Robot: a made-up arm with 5 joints.
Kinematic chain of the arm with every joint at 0, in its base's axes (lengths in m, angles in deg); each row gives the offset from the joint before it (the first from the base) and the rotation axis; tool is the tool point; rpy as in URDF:
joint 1: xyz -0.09 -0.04 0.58 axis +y
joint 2: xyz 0 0.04 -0.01 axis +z
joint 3: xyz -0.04 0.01 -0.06 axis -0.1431 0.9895 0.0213
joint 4: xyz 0 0.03 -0.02 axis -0.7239 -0.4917 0.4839
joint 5: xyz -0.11 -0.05 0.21 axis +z
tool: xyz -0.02 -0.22 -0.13 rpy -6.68 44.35 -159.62
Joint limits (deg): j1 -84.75..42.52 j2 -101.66..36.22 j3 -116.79..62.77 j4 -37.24..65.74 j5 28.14..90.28
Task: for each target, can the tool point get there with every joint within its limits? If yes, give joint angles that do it. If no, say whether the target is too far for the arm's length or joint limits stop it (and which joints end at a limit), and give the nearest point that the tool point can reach.
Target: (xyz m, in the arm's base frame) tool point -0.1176 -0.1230 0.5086
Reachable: yes | joints -52.76 -59.40 31.73 9.56 56.15
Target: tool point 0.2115 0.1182 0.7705
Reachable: no: joint limits stop it (at a limit: joint 2, joint 3, joint 5) | nearest point 0.0475 0.0505 0.6669 | short by 0.205 m
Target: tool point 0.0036 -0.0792 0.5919
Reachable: yes | joints -50.10 4.65 12.64 -15.17 82.01
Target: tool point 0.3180 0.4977 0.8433
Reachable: no: too far | nearest point 0.0459 0.2274 0.5892 | short by 0.460 m
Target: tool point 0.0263 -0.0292 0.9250
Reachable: no: joint limits stop it (at a limit: joint 2, joint 3, joint 5) | nearest point -0.0339 -0.0273 0.7465 | short by 0.188 m
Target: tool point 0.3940 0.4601 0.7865
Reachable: no: too far | nearest point 0.0724 0.2330 0.5508 | short by 0.459 m
